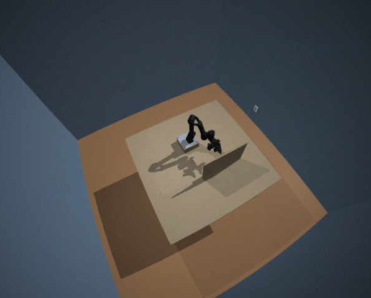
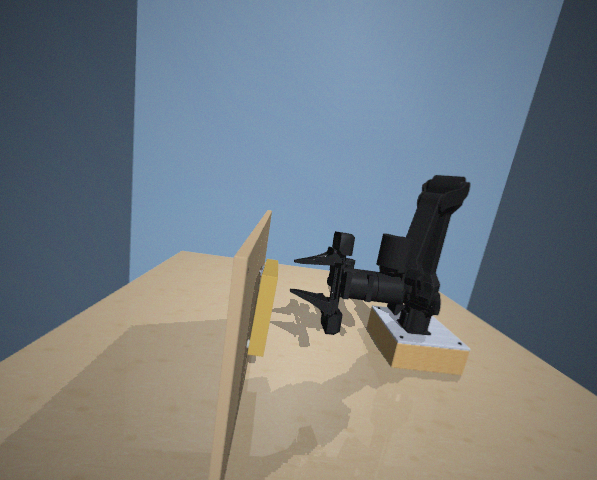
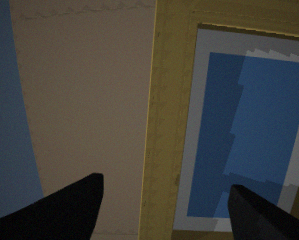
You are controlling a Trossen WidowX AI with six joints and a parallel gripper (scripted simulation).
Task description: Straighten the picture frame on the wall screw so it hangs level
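My gripper tip is 5 cm short of the picture frame and 5 cm above it. Also, from my gripper tip: wooden wall panel: 6 cm ahead, 7 cm below.
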